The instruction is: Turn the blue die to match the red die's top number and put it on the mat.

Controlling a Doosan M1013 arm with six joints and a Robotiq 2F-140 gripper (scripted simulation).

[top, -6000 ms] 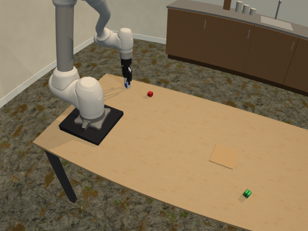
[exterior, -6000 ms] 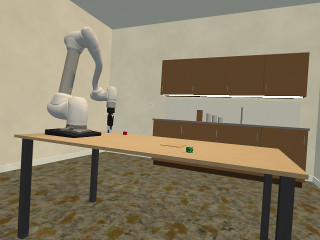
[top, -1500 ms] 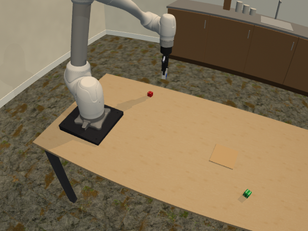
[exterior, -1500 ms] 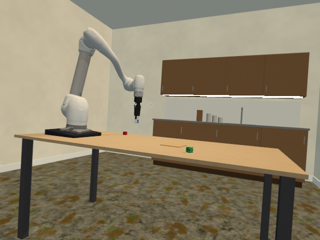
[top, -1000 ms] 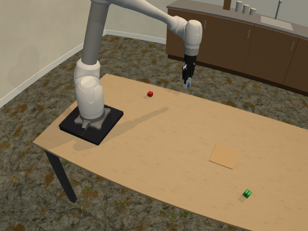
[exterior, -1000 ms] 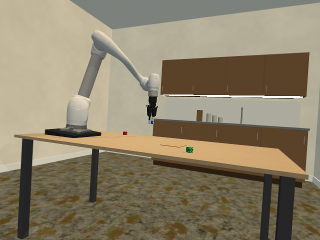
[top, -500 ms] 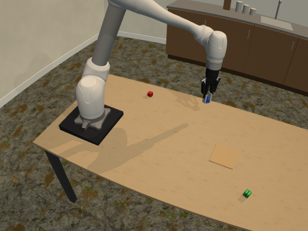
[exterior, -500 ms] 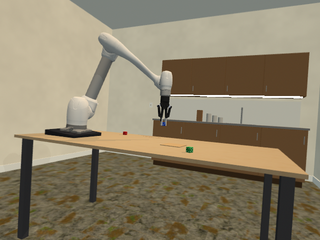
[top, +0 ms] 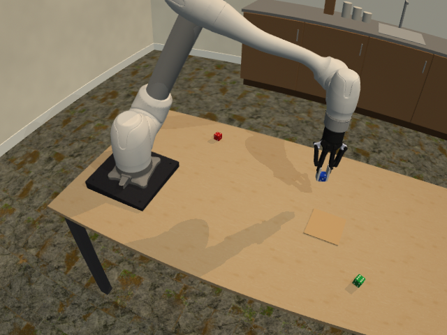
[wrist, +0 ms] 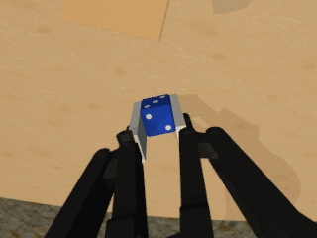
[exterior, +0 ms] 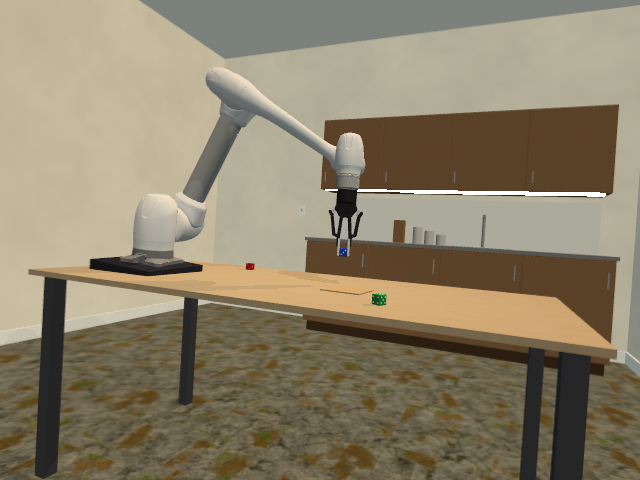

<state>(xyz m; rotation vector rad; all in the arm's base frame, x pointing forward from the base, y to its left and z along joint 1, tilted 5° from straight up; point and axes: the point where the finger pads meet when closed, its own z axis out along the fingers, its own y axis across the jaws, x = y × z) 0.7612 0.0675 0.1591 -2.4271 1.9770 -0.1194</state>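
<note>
My hand is 140 mm to the left of the mat, 140 mm above it and 50 mm short of it. The rest, counted from my hand: green die 380 mm to the right, 180 mm ahead, 130 mm below; then blue die 20 mm below; then red die 490 mm behind, 290 mm to the left, 130 mm below.
</note>
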